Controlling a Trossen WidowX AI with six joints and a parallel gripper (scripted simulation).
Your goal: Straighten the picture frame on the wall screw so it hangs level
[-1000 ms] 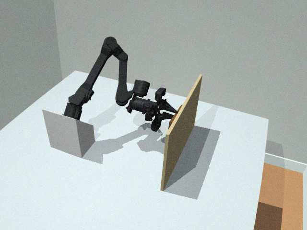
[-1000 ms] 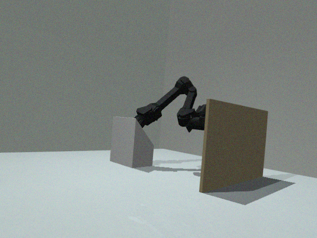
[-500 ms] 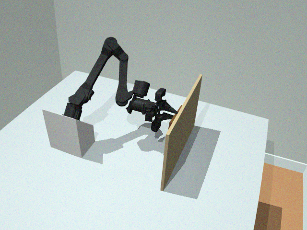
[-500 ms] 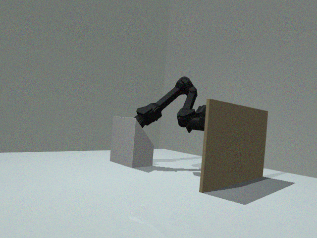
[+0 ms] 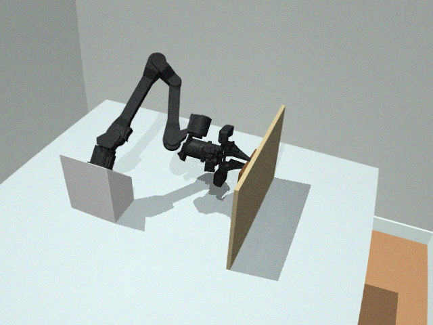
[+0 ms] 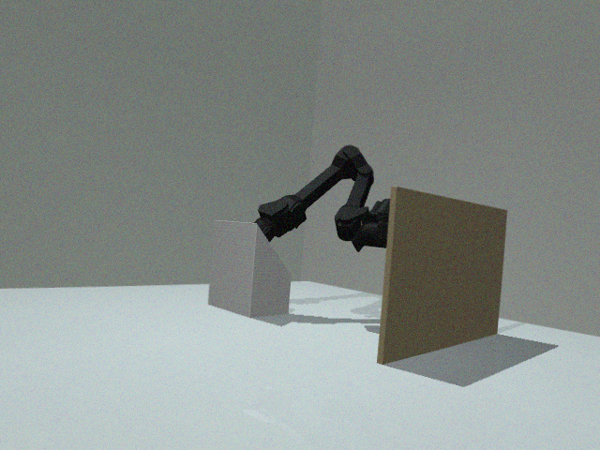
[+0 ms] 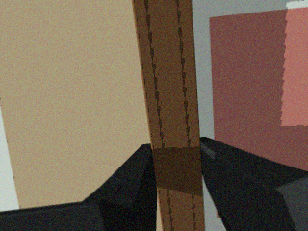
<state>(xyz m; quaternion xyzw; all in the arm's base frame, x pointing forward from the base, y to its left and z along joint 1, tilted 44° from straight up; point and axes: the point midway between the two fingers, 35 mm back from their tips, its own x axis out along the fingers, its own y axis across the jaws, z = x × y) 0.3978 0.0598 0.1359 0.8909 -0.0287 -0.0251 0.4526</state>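
My gripper tip is 1 cm short of the picture frame, 1 cm to the left of it and 5 cm above it. Also, from my gripper tip: tan wall board (2 cm ahead, 1 cm to the left, 7 cm below).
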